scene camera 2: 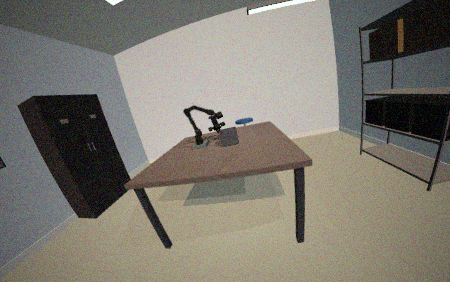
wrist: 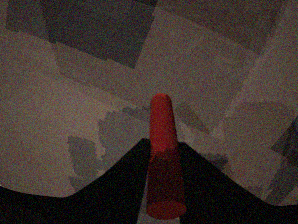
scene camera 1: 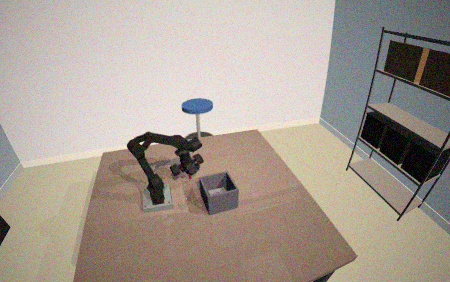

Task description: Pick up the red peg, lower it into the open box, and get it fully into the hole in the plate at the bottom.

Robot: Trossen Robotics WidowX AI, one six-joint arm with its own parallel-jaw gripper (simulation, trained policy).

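My gripper is there in the pictures, and so is a grey box.
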